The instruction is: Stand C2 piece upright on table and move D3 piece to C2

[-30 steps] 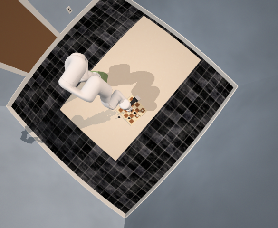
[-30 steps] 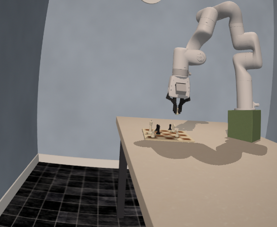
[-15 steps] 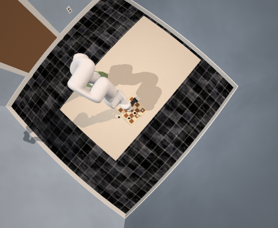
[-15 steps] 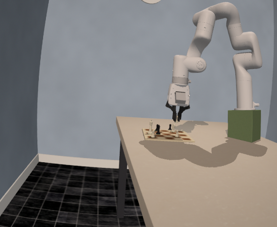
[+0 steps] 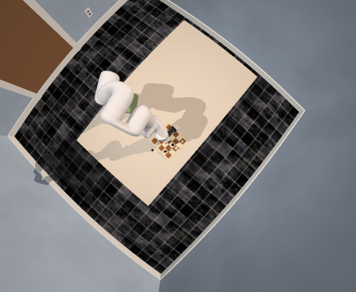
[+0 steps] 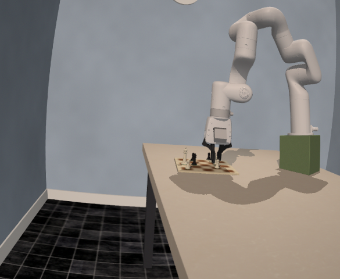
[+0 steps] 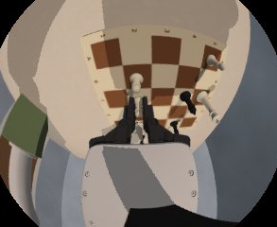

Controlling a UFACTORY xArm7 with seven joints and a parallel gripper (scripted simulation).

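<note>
My gripper is now 40 mm short of the chessboard and 40 mm above it.
</note>
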